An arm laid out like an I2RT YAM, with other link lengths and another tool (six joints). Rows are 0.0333 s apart.
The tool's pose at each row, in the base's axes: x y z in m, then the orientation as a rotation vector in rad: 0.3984 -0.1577 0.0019 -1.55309 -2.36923 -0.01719; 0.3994 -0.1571 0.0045 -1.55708 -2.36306 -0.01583; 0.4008 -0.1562 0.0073 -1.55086 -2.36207 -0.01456; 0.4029 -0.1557 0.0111 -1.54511 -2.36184 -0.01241; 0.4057 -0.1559 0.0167 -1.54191 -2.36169 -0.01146; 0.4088 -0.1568 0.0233 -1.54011 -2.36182 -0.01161; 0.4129 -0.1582 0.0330 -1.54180 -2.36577 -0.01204; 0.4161 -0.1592 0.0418 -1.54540 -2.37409 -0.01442; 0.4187 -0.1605 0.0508 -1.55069 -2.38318 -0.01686; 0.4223 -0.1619 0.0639 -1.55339 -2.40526 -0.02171
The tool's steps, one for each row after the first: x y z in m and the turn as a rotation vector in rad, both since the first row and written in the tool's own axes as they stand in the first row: 0.0008 0.0007 -0.0026 0.00179 0.00235 0.00480; 0.0019 0.0019 -0.0055 0.00526 0.00518 0.00174; 0.0025 0.0034 -0.0095 0.00877 0.00691 -0.00124; 0.0028 0.0050 -0.0156 0.01058 0.00798 -0.00292; 0.0026 0.0064 -0.0228 0.01112 0.00869 -0.00403; 0.0024 0.0079 -0.0333 0.00863 0.00526 -0.00461; 0.0026 0.0090 -0.0427 0.00252 -0.00142 -0.00597; 0.0028 0.0094 -0.0521 -0.00457 -0.00935 -0.00666; 0.0037 0.0100 -0.0657 -0.01736 -0.02485 -0.01398
